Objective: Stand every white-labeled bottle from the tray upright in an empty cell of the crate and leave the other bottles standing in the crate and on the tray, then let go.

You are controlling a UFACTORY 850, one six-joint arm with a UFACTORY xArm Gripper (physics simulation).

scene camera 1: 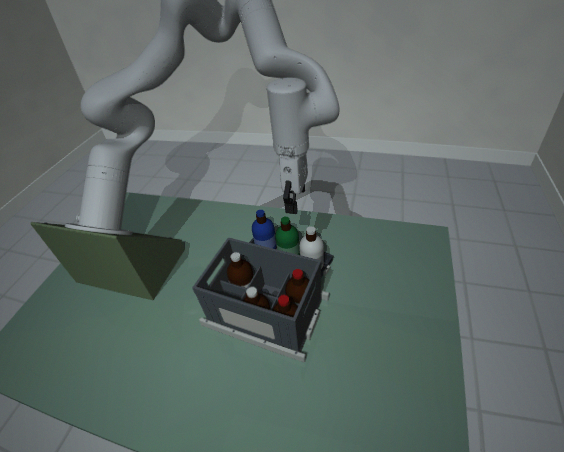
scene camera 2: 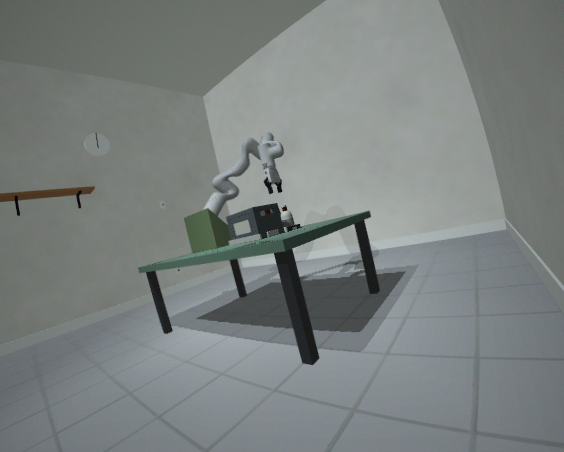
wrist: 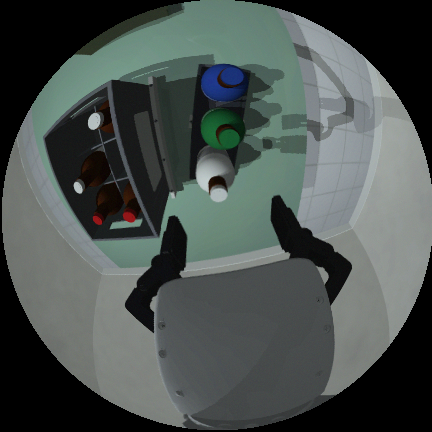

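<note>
The white-labeled bottle (scene camera 1: 311, 246) (scene camera 2: 287, 218) (wrist: 214, 170) stands upright at the end of the dark tray (scene camera 1: 328, 259), beside the green bottle (scene camera 1: 287, 236) (wrist: 220, 120) and the blue bottle (scene camera 1: 263, 231) (wrist: 217, 87). The grey crate (scene camera 1: 287, 332) (scene camera 2: 272, 220) (wrist: 160, 210) holds two white-capped brown bottles (scene camera 1: 240, 272) (scene camera 1: 257, 301) and two red-capped ones (scene camera 1: 297, 289) (scene camera 1: 285, 306). In the wrist view its middle cell nearer the tray and a far corner cell look empty. My gripper (scene camera 1: 295, 204) (scene camera 2: 275, 192) (wrist: 225, 216) is open and empty, above and a little beyond the white-labeled bottle.
Pale rails (scene camera 1: 252, 341) (wrist: 162, 137) lie along the crate's sides, one of them between crate and tray. A green block (scene camera 1: 100, 260) (scene camera 2: 202, 232) stands by the arm's base on the green table (scene camera 1: 380, 320) (scene camera 2: 320, 231). The crate walls rise close beside the tray bottles.
</note>
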